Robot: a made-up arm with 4 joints.
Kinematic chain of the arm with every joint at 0, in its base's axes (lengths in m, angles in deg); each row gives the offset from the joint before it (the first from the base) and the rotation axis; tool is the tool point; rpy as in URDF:
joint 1: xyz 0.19 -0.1 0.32 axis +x
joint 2: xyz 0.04 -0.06 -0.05 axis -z
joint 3: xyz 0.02 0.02 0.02 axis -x
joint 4: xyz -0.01 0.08 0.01 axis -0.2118 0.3 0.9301
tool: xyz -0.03 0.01 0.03 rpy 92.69 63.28 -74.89
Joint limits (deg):
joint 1: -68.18..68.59
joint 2: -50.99..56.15
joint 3: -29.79..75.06
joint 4: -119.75..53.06
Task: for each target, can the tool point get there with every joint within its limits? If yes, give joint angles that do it. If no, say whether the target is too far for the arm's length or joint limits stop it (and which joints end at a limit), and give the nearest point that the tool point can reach.
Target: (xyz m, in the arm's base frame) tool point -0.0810 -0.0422 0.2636
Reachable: no: too far | nearest point 0.1205 -0.0631 0.2840 | short by 0.204 m
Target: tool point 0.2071 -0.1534 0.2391
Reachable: yes | joints -53.30 -1.95 65.20 9.75
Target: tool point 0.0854 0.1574 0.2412
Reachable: no: too far | nearest point 0.1641 0.0180 0.2672 | short by 0.162 m
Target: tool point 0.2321 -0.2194 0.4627
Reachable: no: joint limits stop it (at a limit: joint 1, joint 3) | nearest point 0.2314 -0.1419 0.3773 | short by 0.115 m
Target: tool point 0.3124 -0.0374 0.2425
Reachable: yes | joints 24.02 42.32 52.47 -92.30
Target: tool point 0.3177 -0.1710 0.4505
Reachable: no: joint limits stop it (at a limit: joint 2, joint 3, joint 4) | nearest point 0.3168 -0.1301 0.3754 | short by 0.086 m
